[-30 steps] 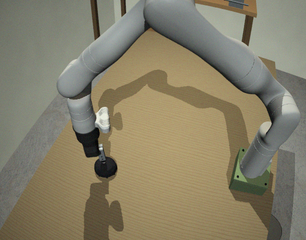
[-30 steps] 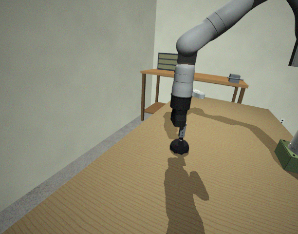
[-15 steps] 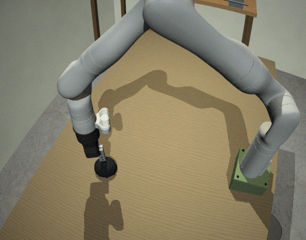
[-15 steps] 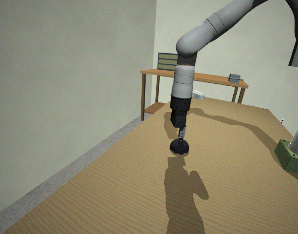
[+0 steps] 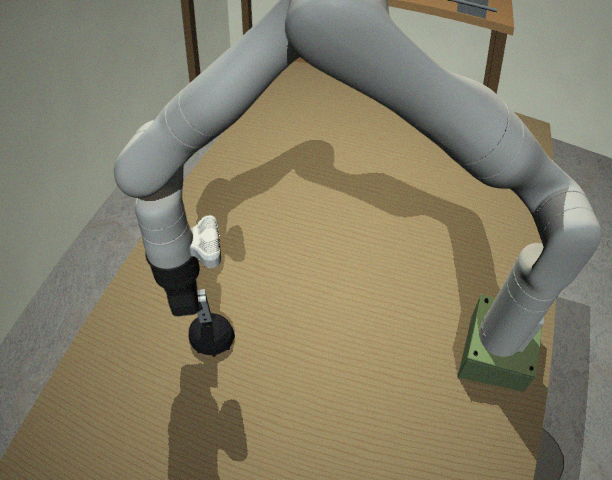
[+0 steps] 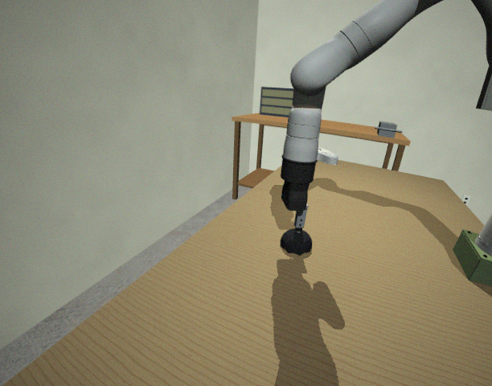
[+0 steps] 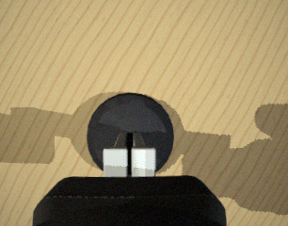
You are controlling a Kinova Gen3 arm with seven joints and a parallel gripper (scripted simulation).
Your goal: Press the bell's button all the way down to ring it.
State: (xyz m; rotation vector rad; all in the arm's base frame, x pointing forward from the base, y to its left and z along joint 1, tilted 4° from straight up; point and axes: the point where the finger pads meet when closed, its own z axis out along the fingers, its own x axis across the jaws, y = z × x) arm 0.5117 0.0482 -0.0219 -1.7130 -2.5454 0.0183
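Right now the button is 3 cm below my hand. From my hand the other things lie so: bell (4 cm below).
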